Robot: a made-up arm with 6 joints. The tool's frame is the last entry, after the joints. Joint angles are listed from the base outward.
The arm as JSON. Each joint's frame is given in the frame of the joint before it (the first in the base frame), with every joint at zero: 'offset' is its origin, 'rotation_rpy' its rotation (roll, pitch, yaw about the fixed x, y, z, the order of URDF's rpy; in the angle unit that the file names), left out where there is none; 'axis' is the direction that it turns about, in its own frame. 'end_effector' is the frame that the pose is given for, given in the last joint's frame.
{
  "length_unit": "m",
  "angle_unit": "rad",
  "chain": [
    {
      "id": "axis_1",
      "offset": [
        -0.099,
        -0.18,
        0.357
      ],
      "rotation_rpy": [
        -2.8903,
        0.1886,
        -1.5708
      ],
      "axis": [
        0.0,
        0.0,
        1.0
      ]
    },
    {
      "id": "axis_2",
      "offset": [
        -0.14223,
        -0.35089,
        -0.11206
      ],
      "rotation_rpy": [
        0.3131,
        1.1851,
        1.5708
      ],
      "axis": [
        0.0,
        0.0,
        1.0
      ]
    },
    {
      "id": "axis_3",
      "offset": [
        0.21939,
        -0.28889,
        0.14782
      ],
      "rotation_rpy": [
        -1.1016,
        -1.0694,
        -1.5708
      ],
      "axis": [
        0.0,
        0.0,
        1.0
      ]
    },
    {
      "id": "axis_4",
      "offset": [
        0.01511,
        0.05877,
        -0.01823
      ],
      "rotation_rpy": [
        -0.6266,
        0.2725,
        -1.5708
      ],
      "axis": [
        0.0,
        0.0,
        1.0
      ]
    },
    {
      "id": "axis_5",
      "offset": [
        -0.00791,
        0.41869,
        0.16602
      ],
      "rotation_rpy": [
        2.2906,
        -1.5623,
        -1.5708
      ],
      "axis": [
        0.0,
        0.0,
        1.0
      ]
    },
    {
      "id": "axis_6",
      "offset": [
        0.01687,
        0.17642,
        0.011
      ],
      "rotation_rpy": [
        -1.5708,
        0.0,
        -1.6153
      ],
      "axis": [
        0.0,
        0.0,
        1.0
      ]
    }
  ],
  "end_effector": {
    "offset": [
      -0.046,
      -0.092,
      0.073
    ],
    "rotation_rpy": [
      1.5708,
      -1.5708,
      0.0
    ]
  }
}
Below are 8 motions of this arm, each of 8 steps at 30 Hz.
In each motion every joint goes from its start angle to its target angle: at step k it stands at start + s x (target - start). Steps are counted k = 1, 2, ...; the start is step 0. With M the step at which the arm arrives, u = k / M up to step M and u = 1 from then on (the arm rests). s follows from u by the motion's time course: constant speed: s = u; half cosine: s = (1 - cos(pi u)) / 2; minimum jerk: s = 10 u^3 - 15 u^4 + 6 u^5.
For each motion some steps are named. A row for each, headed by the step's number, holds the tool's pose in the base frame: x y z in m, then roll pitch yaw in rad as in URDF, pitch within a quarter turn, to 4 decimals.
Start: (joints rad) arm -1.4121 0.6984 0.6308 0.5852 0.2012 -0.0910
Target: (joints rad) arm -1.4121 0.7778 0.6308 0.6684 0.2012 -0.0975
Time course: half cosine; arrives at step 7
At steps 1, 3, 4, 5, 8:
1: -0.3424 -0.2345 1.4083 1.9232 -0.2120 -2.0724
3: -0.3826 -0.2317 1.3997 1.9666 -0.1929 -2.0923
4: -0.4087 -0.2295 1.3932 1.9948 -0.1802 -2.1051
5: -0.4321 -0.2272 1.3867 2.0200 -0.1685 -2.1164
8: -0.4539 -0.2249 1.3801 2.0435 -0.1574 -2.1269

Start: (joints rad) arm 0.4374 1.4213 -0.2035 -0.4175 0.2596 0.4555
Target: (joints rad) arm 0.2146 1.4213 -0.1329 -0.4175 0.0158 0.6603
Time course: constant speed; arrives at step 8
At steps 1, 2, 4, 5, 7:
1: -0.6238 -0.1325 0.7153 0.9403 0.5129 2.2924
2: -0.6262 -0.1371 0.7125 0.9578 0.5286 2.2891
4: -0.6303 -0.1468 0.7071 0.9917 0.5599 2.2816
5: -0.6321 -0.1520 0.7043 1.0080 0.5755 2.2774
7: -0.6349 -0.1628 0.6988 1.0391 0.6064 2.2681

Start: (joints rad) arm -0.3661 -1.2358 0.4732 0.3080 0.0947 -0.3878
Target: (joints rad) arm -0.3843 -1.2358 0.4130 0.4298 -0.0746 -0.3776
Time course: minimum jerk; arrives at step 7
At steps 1, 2, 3, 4, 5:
1: 0.9240 -0.4671 0.0715 -0.4817 0.1994 -1.6622
2: 0.9232 -0.4739 0.0754 -0.4760 0.1967 -1.6856
3: 0.9211 -0.4863 0.0825 -0.4652 0.1924 -1.7286
4: 0.9178 -0.5006 0.0910 -0.4523 0.1884 -1.7795
5: 0.9144 -0.5125 0.0982 -0.4412 0.1859 -1.8226

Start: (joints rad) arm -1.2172 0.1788 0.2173 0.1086 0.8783 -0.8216
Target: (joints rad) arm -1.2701 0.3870 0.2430 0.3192 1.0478 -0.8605
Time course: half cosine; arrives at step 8
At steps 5, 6, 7, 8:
5: 0.4275 -0.2967 1.1714 -0.0561 -0.7786 -1.3673
6: 0.3886 -0.2896 1.1997 0.0047 -0.8254 -1.4110
7: 0.3619 -0.2848 1.2173 0.0485 -0.8558 -1.4449
8: 0.3524 -0.2830 1.2232 0.0645 -0.8662 -1.4577

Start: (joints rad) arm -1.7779 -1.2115 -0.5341 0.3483 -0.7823 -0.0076
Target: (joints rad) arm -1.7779 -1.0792 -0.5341 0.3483 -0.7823 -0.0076
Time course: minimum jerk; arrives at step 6
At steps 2, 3, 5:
2: 0.5454 -0.0213 0.1476 -0.1146 -0.7009 -1.9049
3: 0.5522 -0.0272 0.1696 -0.0894 -0.6711 -1.9351
5: 0.5617 -0.0379 0.2050 -0.0527 -0.6222 -1.9802

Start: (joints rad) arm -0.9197 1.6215 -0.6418 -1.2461 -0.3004 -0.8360
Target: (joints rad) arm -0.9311 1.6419 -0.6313 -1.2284 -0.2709 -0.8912
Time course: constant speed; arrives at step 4
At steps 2, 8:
2: 0.0413 -0.3010 0.2205 -1.8655 1.0748 2.8912
8: 0.0431 -0.3091 0.2256 -1.8643 1.0971 2.9078

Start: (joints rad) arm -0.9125 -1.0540 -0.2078 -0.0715 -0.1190 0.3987
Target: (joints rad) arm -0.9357 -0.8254 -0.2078 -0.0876 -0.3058 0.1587
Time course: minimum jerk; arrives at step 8
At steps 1, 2, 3, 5, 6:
1: 0.5421 -0.3581 -0.0154 -0.3899 -0.1826 -1.8159
2: 0.5446 -0.3689 -0.0044 -0.3930 -0.1944 -1.8404
3: 0.5484 -0.3901 0.0174 -0.3984 -0.2156 -1.8898
5: 0.5512 -0.4448 0.0758 -0.4096 -0.2588 -2.0257
6: 0.5496 -0.4651 0.0985 -0.4132 -0.2704 -2.0798

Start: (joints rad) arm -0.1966 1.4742 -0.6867 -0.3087 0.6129 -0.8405
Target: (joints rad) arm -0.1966 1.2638 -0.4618 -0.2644 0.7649 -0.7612
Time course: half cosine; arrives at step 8
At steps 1, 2, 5, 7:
1: -0.4753 -0.5516 0.5396 -0.1236 0.8383 -2.9318
2: -0.4778 -0.5582 0.5535 -0.1178 0.7991 -2.9254
5: -0.4771 -0.5953 0.6247 -0.0893 0.6020 -2.8796
7: -0.4683 -0.6155 0.6601 -0.0767 0.5045 -2.8493

